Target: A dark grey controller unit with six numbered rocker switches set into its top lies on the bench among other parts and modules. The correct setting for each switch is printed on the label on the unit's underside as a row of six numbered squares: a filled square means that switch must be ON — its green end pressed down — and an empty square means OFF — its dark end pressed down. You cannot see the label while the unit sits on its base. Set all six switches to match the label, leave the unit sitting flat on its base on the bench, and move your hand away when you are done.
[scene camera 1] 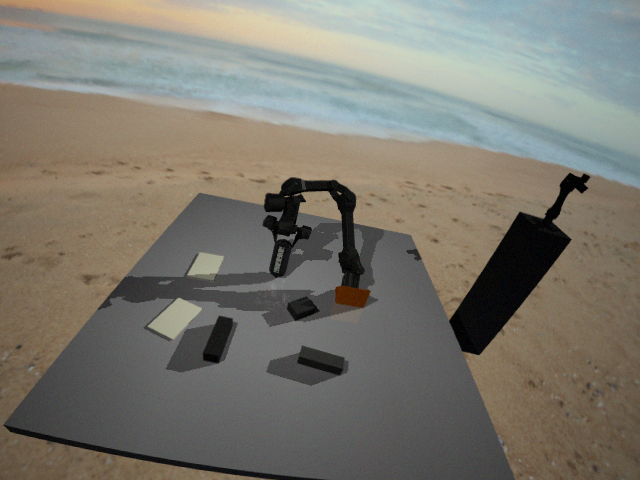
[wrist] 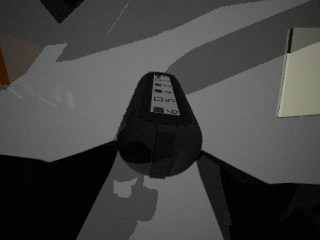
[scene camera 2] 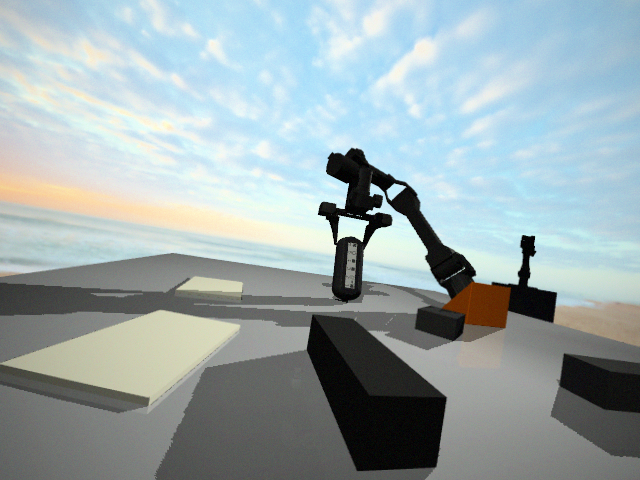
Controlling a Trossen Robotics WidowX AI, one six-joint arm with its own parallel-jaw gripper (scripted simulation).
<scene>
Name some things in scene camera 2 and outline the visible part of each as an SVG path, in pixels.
My gripper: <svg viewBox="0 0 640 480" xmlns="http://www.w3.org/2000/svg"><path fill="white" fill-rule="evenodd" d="M349 186L345 209L336 208L337 204L323 201L319 206L318 215L325 216L326 220L329 220L334 245L337 244L340 216L369 221L363 238L365 249L376 229L391 226L393 218L390 214L380 212L374 215L366 214L369 210L373 211L374 207L381 208L383 196L374 194L372 197L370 196L370 190L366 187Z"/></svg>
A small dark block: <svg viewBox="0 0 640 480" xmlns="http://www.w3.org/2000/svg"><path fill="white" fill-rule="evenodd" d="M418 309L416 330L455 341L463 334L466 314L433 306Z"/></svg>
</scene>
